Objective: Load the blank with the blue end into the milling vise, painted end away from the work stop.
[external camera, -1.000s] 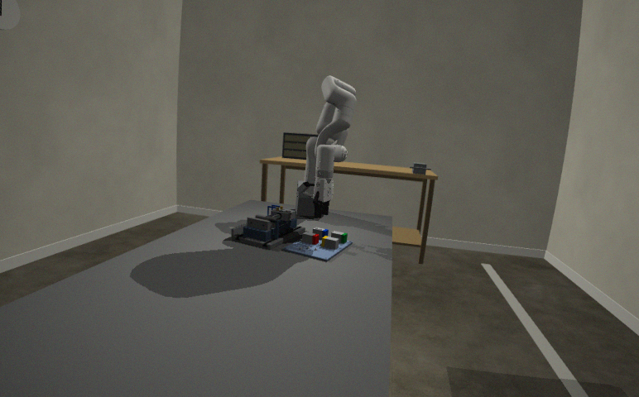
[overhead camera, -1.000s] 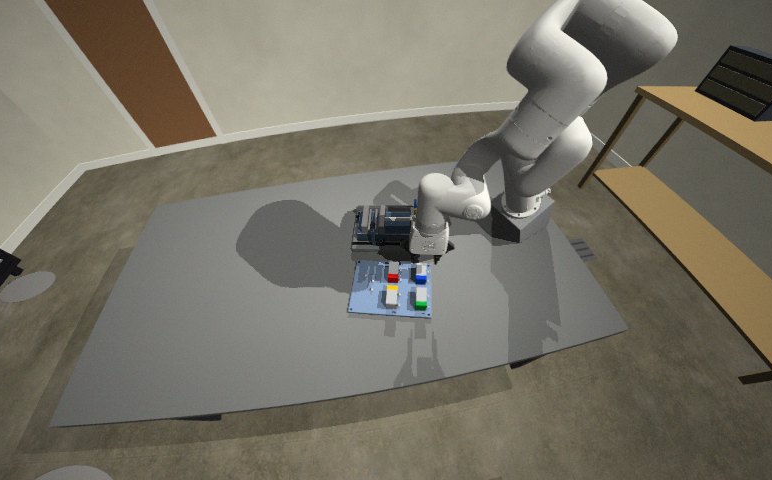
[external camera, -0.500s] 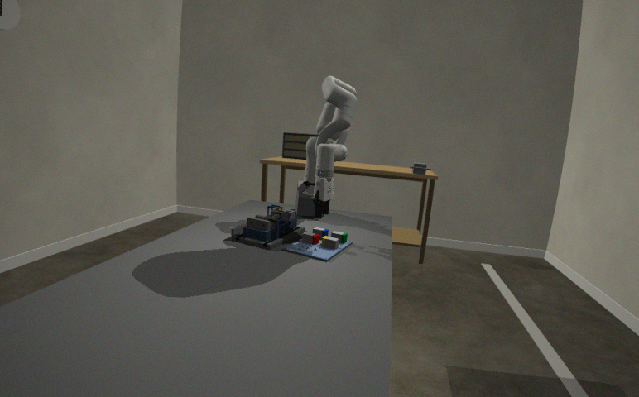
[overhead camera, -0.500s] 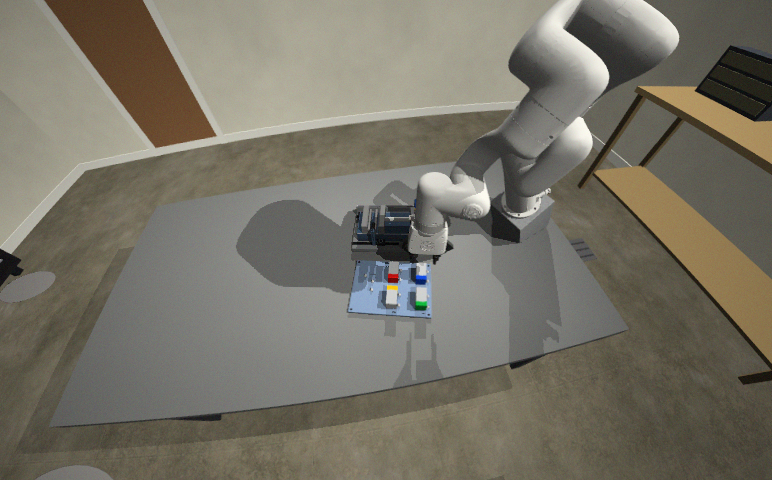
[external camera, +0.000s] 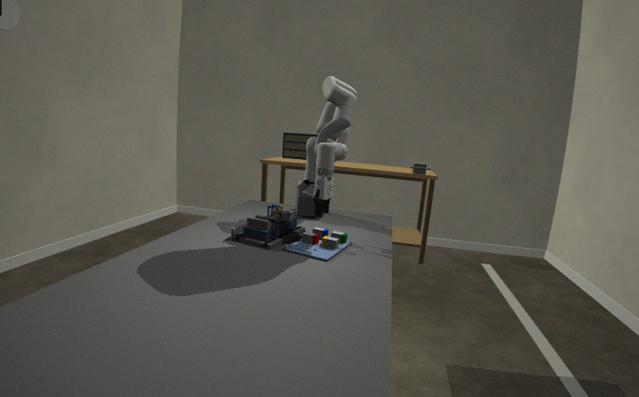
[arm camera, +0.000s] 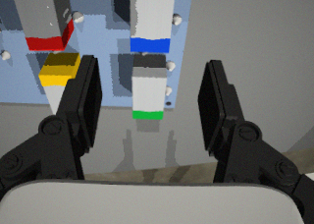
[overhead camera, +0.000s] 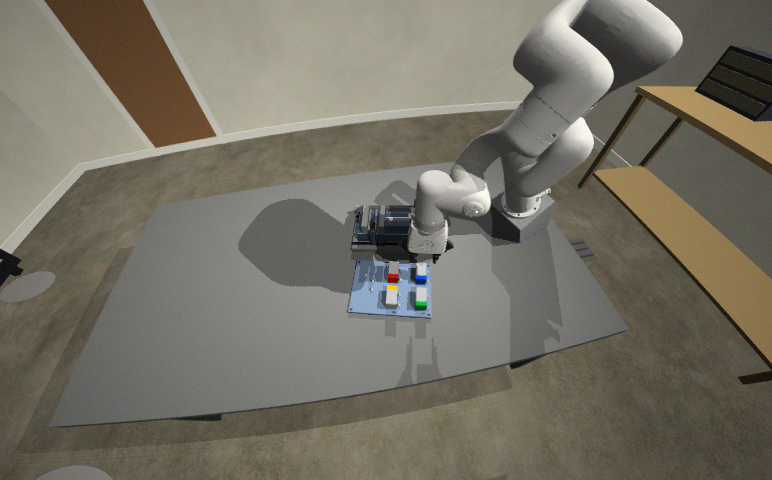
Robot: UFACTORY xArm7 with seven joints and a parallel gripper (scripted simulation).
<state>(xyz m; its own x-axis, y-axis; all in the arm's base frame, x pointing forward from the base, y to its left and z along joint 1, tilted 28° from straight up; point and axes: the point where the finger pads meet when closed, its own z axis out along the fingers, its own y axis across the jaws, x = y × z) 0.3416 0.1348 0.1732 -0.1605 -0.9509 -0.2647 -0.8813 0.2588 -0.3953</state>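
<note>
My gripper is now 10 cm above the blue-ended blank. From my hand the other things lie so: yellow-ended blank: 10 cm below, 10 cm ahead, 7 cm to the left; red-ended blank: 10 cm below, 9 cm ahead, 2 cm to the right; green-ended blank: 10 cm below, 9 cm to the left, 2 cm ahead.
</note>
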